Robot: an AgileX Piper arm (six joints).
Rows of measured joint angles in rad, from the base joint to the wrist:
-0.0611 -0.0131 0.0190 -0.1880 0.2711 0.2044
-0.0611 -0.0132 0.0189 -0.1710 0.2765 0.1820
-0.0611 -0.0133 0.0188 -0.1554 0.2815 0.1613
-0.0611 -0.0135 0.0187 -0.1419 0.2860 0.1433
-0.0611 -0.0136 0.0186 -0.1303 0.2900 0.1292
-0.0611 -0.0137 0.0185 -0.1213 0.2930 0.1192
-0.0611 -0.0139 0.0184 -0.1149 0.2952 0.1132
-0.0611 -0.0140 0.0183 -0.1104 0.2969 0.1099
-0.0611 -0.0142 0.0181 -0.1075 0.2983 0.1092
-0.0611 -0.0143 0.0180 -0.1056 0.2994 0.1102
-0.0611 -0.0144 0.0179 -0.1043 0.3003 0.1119
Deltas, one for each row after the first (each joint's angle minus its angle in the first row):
0.0000 -0.0001 -0.0001 0.0170 0.0054 -0.0224
0.0000 -0.0002 -0.0002 0.0326 0.0104 -0.0431
0.0000 -0.0004 -0.0003 0.0461 0.0149 -0.0611
0.0000 -0.0005 -0.0004 0.0577 0.0189 -0.0752
0.0000 -0.0006 -0.0005 0.0667 0.0219 -0.0852
0.0000 -0.0008 -0.0006 0.0731 0.0241 -0.0912
0.0000 -0.0009 -0.0007 0.0776 0.0258 -0.0945
0.0000 -0.0011 -0.0009 0.0805 0.0272 -0.0952
0.0000 -0.0012 -0.0010 0.0824 0.0283 -0.0942
0.0000 -0.0013 -0.0011 0.0837 0.0292 -0.0925

